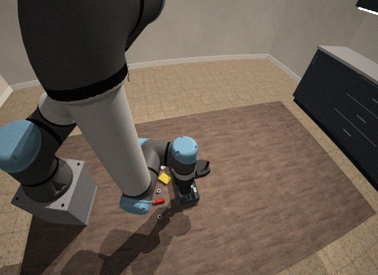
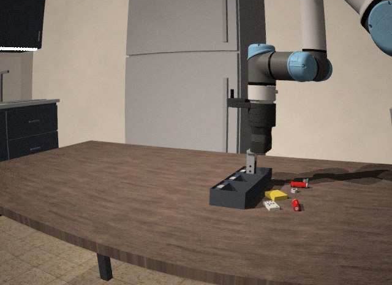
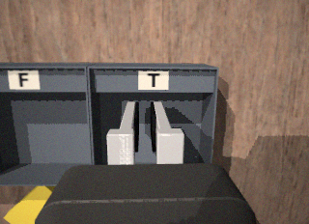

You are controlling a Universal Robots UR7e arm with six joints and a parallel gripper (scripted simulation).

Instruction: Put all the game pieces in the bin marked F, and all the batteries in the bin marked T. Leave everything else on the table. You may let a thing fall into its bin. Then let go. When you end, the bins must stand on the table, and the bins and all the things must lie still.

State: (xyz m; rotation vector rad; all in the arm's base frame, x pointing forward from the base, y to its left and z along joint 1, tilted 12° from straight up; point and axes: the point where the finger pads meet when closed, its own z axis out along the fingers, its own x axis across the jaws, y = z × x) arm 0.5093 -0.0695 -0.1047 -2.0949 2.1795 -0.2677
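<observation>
The dark three-compartment bin lies 8 cm to the left of my hand and 3 cm below it. The rest, counted from my hand: white domino 17 cm to the left, 9 cm behind, 4 cm below; battery 14 cm behind, 4 cm below, 1 cm to the right; yellow block 10 cm to the left, 9 cm behind, 4 cm below.
</observation>
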